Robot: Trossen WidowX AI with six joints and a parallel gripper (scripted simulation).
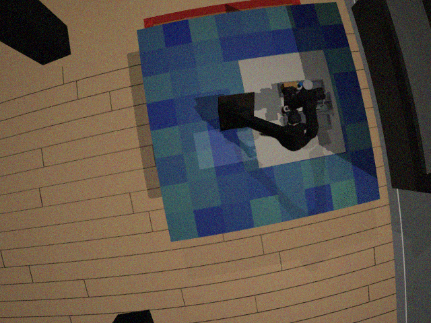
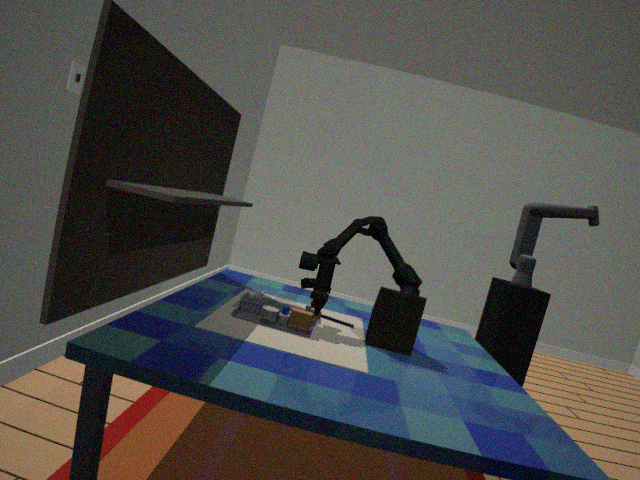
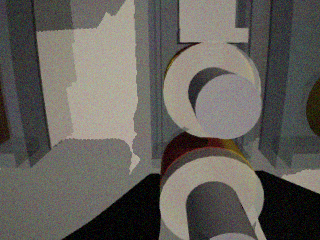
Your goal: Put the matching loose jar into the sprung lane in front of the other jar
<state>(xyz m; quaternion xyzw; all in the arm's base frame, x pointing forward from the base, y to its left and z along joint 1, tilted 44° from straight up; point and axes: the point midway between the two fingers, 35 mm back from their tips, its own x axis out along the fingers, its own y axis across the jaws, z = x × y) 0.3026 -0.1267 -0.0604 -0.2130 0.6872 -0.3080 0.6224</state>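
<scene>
The tan block lies 12 cm to the left of my gripper tip, 5 cm ahead of it and 1 cm below it. The rest, counted from my gripper tip: shelf: 53 cm ahead, 32 cm above, 1 cm to the right.
</scene>
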